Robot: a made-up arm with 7 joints. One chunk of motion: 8 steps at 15 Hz.
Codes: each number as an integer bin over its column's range. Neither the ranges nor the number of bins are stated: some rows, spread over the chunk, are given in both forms.
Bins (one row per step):
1: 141 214 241 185 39 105 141
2: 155 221 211 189 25 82 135
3: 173 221 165 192 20 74 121
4: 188 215 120 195 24 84 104
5: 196 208 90 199 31 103 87
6: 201 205 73 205 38 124 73
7: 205 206 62 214 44 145 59
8: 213 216 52 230 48 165 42
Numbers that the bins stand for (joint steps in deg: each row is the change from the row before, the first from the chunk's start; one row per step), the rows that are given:
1: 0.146 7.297 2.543 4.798 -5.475 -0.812 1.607
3: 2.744 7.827 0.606 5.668 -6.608 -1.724 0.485
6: 5.016 6.616 -1.739 7.284 -5.535 -0.253 -2.206
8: 5.991 7.448 -2.275 10.392 -4.939 0.953 -3.945
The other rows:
2: 1.282 7.827 1.778 5.295 -6.310 -1.488 1.271
4: 3.961 7.373 -0.541 6.041 -6.369 -1.429 -0.468
5: 4.611 6.843 -1.306 6.538 -5.952 -0.871 -1.421
7: 5.341 6.691 -2.020 8.403 -5.177 0.365 -2.991

